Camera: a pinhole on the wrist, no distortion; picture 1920 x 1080 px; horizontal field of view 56.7 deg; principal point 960.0 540.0 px. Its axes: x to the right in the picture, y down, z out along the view. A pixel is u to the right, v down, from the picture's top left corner.
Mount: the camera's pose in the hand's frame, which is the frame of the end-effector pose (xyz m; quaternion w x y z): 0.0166 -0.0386 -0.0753 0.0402 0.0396 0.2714 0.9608
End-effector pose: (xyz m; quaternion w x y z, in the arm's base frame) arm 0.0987 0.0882 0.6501 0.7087 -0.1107 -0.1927 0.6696
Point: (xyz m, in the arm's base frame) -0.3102 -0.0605 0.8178
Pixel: 1694 354
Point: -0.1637 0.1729 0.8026
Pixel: 779 421
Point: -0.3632 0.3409 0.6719
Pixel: outside the picture
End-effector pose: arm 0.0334 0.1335 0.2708 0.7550 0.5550 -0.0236 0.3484
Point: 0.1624 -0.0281 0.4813
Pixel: 669 904
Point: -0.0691 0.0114 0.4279
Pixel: 1744 121
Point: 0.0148 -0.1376 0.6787
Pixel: 1126 369
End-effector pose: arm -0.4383 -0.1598 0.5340 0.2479 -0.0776 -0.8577 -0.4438
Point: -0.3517 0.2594 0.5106
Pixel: 1671 379
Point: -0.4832 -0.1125 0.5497
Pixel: 793 662
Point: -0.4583 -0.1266 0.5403
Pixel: 1115 661
